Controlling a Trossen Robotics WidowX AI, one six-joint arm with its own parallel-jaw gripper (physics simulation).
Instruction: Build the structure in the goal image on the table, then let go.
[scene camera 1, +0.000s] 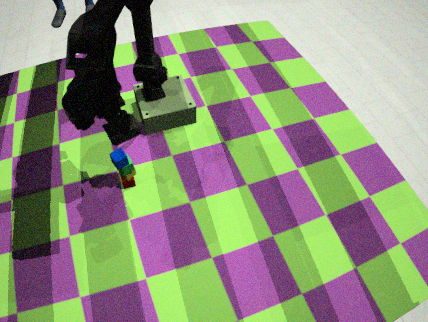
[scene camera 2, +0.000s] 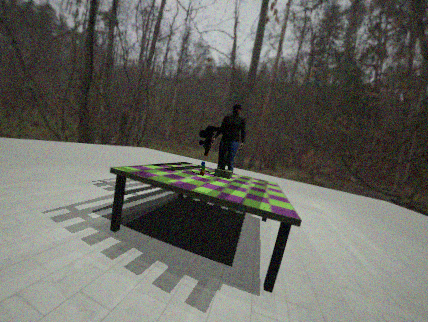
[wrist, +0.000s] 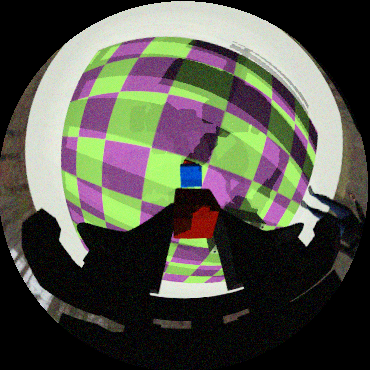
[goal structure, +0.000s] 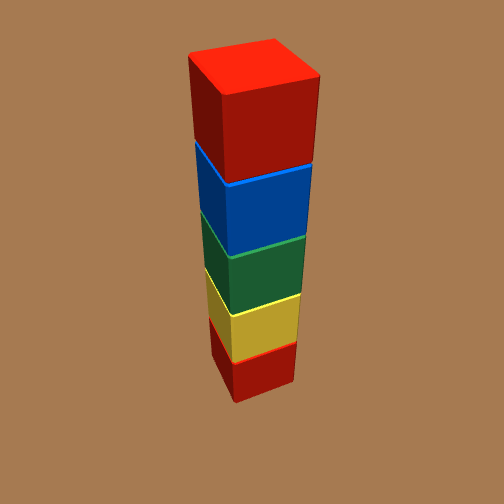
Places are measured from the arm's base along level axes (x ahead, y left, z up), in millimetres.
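Where they show: gripper, fingertip midpoint: (scene camera 2: 205, 155) (wrist: 192, 207); arm's base at its link origin: (scene camera 1: 153, 93) (scene camera 2: 222, 169).
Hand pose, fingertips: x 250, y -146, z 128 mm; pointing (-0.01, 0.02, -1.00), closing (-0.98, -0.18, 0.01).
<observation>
Things, the pixels of their top centre, and the offset from my fingertips. Level surfaces: height alone.
- blue cube at its top centre: (wrist: 190, 176) (scene camera 1: 118, 154) dz -69, dx -1, dy -11 mm
- green cube at its top centre: (scene camera 1: 124, 161) dz -102, dx -4, dy -1 mm
- checkered table at its surface level: dz -201 mm
A small upright stack stands on the table: a blue cube (scene camera 1: 119, 157) (wrist: 191, 176) on top, a green cube (scene camera 1: 128, 168) below it, and a red cube (scene camera 1: 128, 184) at the bottom. A tan patch shows between green and red; I cannot tell whether it is a separate cube. The stack leans slightly or is unevenly set. My gripper (scene camera 1: 118, 142) (scene camera 2: 207, 153) (wrist: 192, 207) is shut on another red cube (wrist: 199, 223). It hangs above the table, higher than the stack and apart from it. The held cube does not show clearly in the scene views.
The checkered table (scene camera 1: 235, 220) (scene camera 2: 210, 190) (wrist: 127, 160) carries a grey metal base block (scene camera 1: 170, 120) (scene camera 2: 223, 173), close behind the stack on its right in scene camera 1. The dark arm (scene camera 1: 92, 55) reaches over the left side. A person (scene camera 2: 232, 131) stands behind the table.
</observation>
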